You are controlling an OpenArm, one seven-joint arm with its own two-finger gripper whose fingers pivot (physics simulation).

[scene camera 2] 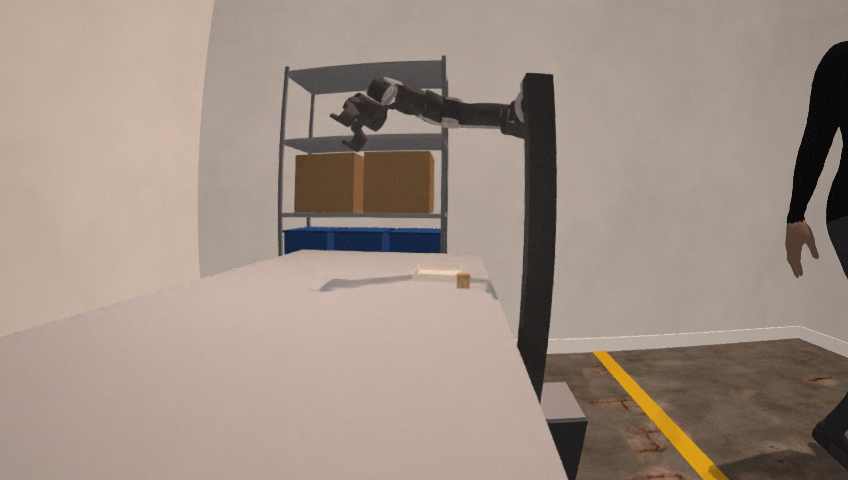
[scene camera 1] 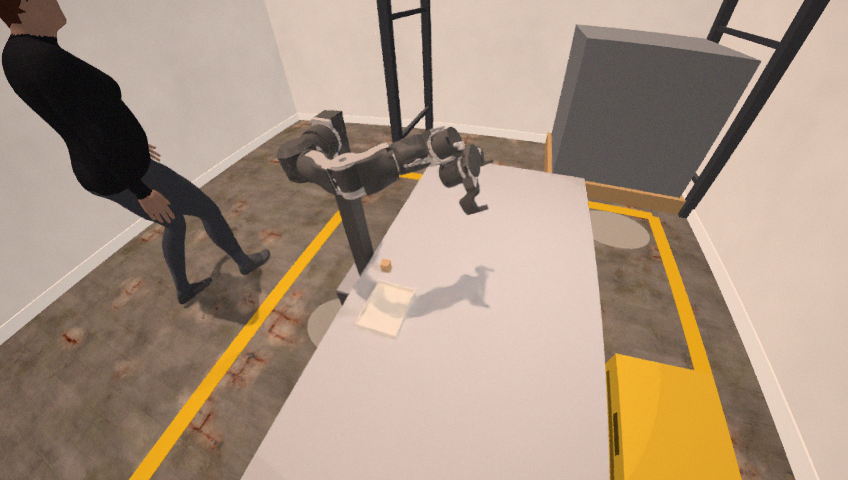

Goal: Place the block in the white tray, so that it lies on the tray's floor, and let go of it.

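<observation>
A small tan wooden block (scene camera 1: 386,265) (scene camera 2: 462,280) stands on the table beside the white tray, apart from my gripper. The shallow white tray (scene camera 1: 387,322) (scene camera 2: 433,277) lies flat near the table's edge by the arm's post, and the arm's shadow falls partly across it. In the scene camera 2 view the block stands in front of the tray's right end. My gripper (scene camera 1: 487,184) (scene camera 2: 338,128) is open and empty, high above the table. Its two fingers are spread wide, one above the other, and it is well to the side of the block and the tray.
The long pale table (scene camera 1: 476,386) (scene camera 2: 297,356) carries the block and tray. The arm's dark post (scene camera 1: 355,231) (scene camera 2: 538,237) rises at the table's edge. A person (scene camera 1: 83,118) stands beyond the yellow floor line. A yellow cabinet (scene camera 1: 672,416) stands by the opposite edge.
</observation>
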